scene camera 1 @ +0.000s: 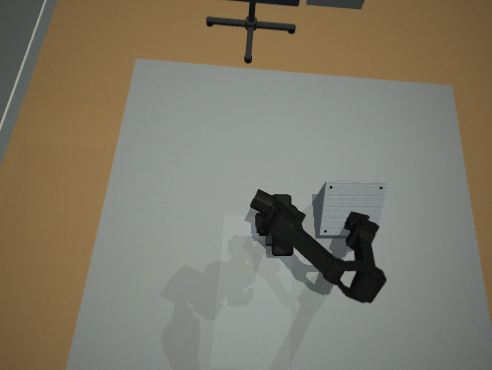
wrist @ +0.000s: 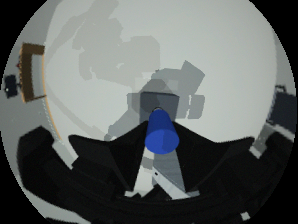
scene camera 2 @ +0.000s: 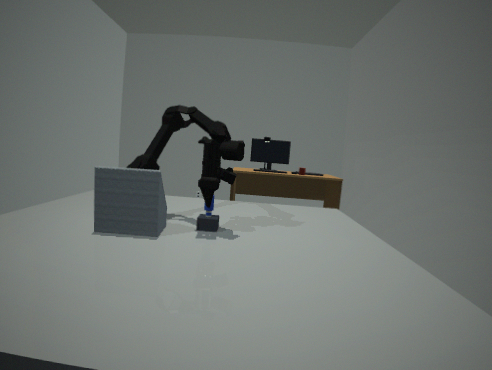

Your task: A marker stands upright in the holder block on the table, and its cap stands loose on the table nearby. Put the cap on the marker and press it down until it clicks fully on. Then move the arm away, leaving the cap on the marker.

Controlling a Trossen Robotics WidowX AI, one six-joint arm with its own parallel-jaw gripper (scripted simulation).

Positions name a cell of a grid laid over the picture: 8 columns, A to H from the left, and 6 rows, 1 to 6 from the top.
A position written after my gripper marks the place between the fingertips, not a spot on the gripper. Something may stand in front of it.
Note:
I see my gripper (scene camera 2: D4) and a blue cap (wrist: E4).
My gripper also shows in the wrist view (wrist: E4).

